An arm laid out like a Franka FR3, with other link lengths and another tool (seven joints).
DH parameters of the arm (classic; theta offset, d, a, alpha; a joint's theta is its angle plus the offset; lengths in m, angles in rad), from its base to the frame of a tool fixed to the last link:
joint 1: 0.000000 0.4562 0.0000 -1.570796
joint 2: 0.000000 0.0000 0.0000 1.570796
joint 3: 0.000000 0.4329 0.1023 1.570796
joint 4: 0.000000 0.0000 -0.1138 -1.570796
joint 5: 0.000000 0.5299 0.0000 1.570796
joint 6: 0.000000 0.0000 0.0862 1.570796
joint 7: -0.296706 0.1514 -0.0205 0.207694
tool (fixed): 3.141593 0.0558 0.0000 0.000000
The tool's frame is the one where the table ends.
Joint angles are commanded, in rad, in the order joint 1, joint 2, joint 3, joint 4, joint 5, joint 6, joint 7. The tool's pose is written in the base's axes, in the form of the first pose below.
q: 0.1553, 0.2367, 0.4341, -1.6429, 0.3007, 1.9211, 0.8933
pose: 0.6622 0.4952 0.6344 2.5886 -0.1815 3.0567
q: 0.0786, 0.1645, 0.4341, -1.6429, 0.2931, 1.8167, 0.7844
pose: 0.6621 0.4328 0.6770 2.6137 -0.1551 3.1170
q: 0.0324, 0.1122, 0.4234, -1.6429, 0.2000, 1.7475, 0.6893
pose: 0.6645 0.3736 0.7003 2.7099 -0.0948 -3.1053
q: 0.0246, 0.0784, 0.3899, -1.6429, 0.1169, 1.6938, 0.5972
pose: 0.6649 0.3268 0.7137 2.8016 -0.0648 -3.0397
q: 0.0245, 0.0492, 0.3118, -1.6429, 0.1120, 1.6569, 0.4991
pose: 0.6726 0.2703 0.7293 2.8168 -0.0582 -3.0159
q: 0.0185, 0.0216, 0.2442, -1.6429, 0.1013, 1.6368, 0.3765
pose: 0.6782 0.2153 0.7457 2.8303 -0.0358 -2.9649
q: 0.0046, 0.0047, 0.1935, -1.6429, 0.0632, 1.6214, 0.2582
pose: 0.6830 0.1608 0.7549 2.8690 -0.0237 -2.9082
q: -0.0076, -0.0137, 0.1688, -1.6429, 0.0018, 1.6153, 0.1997
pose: 0.6832 0.1218 0.7661 2.9330 -0.0141 -2.8835
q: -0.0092, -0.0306, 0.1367, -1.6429, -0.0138, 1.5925, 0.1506
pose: 0.6770 0.0937 0.7762 2.9487 -0.0225 -2.8678
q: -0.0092, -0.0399, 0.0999, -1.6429, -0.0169, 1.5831, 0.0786
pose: 0.6747 0.0660 0.7821 2.9499 -0.0241 -2.8327
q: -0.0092, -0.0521, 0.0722, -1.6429, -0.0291, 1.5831, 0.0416
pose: 0.6722 0.0436 0.7904 2.9637 -0.0159 -2.8234
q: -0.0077, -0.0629, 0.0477, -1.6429, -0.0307, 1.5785, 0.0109
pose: 0.6683 0.0267 0.7974 2.9658 -0.0110 -2.8158
